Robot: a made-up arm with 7 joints.
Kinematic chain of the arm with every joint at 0, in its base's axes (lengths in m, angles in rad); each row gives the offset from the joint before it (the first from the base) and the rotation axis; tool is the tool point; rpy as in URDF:
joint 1: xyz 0 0 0.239 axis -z
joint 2: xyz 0 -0.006 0.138 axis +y
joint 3: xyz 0 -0.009 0.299 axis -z
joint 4: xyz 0 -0.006 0.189 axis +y
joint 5: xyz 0 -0.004 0.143 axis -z
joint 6: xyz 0 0 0.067 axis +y
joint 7: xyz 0 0 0.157 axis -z
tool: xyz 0 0 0 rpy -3.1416 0 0
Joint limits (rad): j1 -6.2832..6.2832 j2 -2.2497..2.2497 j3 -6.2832..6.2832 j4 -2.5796..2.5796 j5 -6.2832..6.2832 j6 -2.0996..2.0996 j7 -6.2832..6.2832
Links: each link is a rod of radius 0.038 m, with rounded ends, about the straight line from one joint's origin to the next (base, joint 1, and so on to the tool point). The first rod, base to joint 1, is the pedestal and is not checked.
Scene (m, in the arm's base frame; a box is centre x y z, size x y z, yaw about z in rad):
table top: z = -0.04
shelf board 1: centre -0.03 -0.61 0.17 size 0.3 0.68 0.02 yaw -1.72
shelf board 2: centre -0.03 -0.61 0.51 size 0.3 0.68 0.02 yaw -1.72
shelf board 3: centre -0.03 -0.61 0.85 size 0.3 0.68 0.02 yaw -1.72
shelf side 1: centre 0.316 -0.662 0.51 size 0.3 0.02 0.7 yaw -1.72
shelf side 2: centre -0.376 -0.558 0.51 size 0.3 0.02 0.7 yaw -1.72
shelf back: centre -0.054 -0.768 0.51 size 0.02 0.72 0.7 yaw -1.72
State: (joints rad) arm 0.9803 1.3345 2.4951 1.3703 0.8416 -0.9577 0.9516
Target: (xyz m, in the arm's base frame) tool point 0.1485 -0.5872 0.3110
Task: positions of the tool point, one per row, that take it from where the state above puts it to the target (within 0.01 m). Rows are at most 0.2 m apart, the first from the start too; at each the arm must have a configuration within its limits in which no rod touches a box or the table.
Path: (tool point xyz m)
1: 0.1300 -0.5426 0.7049
2: 0.1425 -0.4599 0.7058
3: 0.1481 -0.3741 0.6898
4: 0.1864 -0.3939 0.4954
5: 0.1858 -0.3393 0.3110
6: 0.1828 -0.4280 0.3221
7: 0.1704 -0.5118 0.3217
8: 0.1485 -0.5872 0.3110

